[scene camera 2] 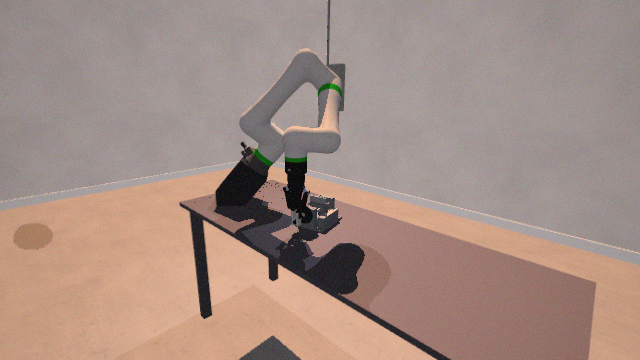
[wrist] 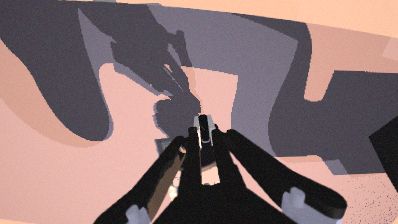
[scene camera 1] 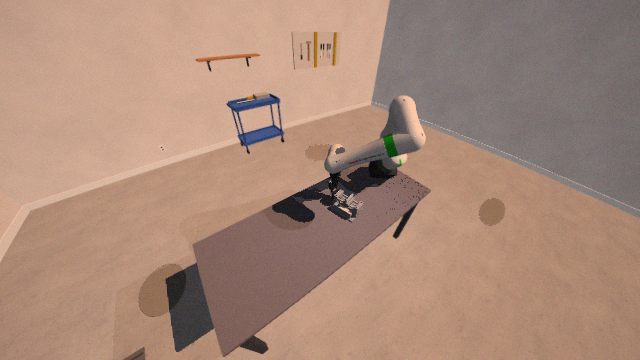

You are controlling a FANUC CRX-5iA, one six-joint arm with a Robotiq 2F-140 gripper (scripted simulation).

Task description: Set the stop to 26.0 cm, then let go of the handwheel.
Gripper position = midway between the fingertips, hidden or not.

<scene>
In view: the gripper (scene camera 2: 296, 224).
The gripper also shows in the wrist view (wrist: 203, 121).
</scene>
